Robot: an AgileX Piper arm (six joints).
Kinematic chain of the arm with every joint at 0, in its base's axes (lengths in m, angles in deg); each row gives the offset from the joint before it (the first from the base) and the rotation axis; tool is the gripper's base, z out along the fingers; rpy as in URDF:
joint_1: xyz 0 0 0.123 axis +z
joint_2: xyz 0 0 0 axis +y
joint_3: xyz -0.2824 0 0.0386 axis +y
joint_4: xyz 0.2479 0 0.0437 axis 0.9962 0 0.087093
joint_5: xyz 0 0 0 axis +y
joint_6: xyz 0.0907 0 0.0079 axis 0.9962 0 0.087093
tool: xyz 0 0 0 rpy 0 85 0
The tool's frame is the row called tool.
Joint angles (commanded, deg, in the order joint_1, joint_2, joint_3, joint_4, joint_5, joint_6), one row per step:
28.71, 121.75, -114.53, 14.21, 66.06, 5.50
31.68, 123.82, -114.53, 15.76, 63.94, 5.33
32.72, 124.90, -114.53, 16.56, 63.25, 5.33
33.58, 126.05, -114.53, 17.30, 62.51, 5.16
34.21, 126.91, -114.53, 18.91, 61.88, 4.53
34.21, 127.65, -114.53, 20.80, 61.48, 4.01
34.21, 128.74, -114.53, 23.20, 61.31, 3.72
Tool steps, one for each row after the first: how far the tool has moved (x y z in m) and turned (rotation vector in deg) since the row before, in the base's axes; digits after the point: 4 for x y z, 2 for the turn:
-0.0070, 0.0263, -0.0152, 1.26, 0.72, 2.49
-0.0025, 0.0098, -0.0083, 0.44, 0.77, 0.78
-0.0017, 0.0085, -0.0089, 0.33, 0.69, 0.72
-0.0020, 0.0074, -0.0062, 1.07, 0.82, 0.80
0.0004, 0.0032, -0.0052, 1.26, 1.11, 0.07
0.0003, 0.0039, -0.0080, 1.40, 1.96, -0.17

